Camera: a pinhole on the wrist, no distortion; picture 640 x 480 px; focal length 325.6 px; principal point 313.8 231.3 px. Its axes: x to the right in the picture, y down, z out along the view. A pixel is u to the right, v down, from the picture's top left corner.
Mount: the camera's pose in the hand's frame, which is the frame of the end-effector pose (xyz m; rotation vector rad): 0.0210 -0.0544 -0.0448 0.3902 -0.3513 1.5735
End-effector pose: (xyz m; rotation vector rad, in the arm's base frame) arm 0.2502 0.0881 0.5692 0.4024 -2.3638 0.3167
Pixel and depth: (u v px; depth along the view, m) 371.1 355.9 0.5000
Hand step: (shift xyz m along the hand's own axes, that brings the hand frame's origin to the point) -0.1567 -0.2099 0.4436
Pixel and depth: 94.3 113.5 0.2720
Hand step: 0.1330 -0.3371 0.1128
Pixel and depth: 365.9 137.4 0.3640
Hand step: 0.1358 -0.1633 0.3043
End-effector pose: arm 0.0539 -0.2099 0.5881 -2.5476 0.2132 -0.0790
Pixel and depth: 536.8 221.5 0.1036
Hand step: 0.0254 -0.0380 0.0797
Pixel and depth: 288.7 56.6 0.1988
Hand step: 0.1343 -0.1539 0.1237
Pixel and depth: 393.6 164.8 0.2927
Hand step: 0.0880 -0.1207 0.2476
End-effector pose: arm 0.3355 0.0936 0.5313 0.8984 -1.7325 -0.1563
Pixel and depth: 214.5 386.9 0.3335
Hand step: -0.1248 -0.3023 0.2087
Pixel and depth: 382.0 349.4 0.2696
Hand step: -0.0697 -0.1300 0.2226
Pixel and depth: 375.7 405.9 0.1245
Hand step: -0.0424 -0.0923 0.0779
